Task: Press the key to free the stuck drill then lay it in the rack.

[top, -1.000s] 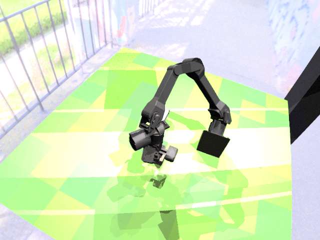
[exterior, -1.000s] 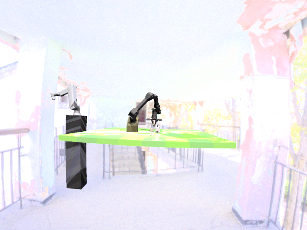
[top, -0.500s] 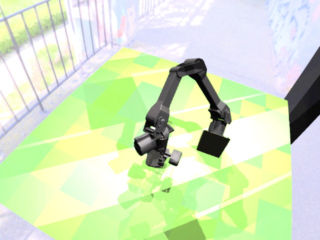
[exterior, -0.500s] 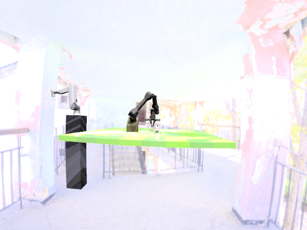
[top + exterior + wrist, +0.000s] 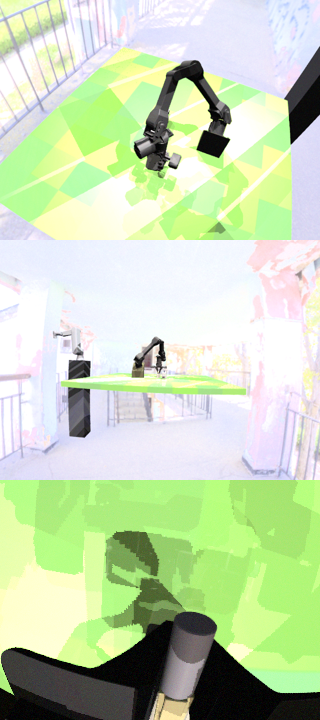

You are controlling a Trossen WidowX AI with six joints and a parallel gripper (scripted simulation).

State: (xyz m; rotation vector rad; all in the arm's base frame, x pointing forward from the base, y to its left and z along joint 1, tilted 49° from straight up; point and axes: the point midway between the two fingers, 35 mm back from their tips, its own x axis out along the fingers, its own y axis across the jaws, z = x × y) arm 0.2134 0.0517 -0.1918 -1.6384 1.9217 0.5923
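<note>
My gripper tip is 4 cm to the left of the yellowish drill and 3 cm below it. From my gripper tip the other things lie so: dark rack 5 cm to the right, 1 cm below.
</note>
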